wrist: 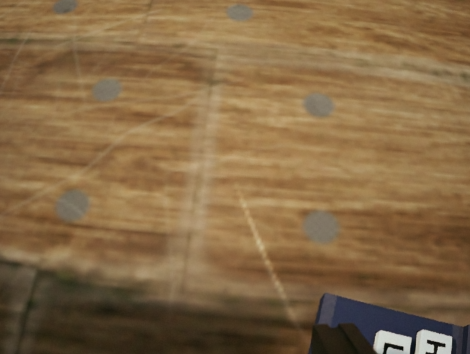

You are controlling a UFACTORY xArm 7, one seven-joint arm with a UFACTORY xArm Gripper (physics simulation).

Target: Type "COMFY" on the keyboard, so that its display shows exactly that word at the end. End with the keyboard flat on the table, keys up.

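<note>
The dark blue keyboard [380, 316] shows at the bottom right corner of the wrist view, where one corner of its case and two white keys are in sight. One key [434, 342] reads H, turned sideways. The key beside it [394, 340] is cut off by the frame's lower edge, and its letter shows in part. The rest of the keys and the display do not show. My gripper [339, 330] is shut and empty, its dark fingertips at the bottom edge in front of the keyboard's corner. Whether they touch it I cannot tell.
The wooden table top [260, 150] fills most of the view, with grey round spots, pale plank seams and thin light scratches. A darker band crosses the table at the lower left. The keyboard case runs out of view at the bottom and right.
</note>
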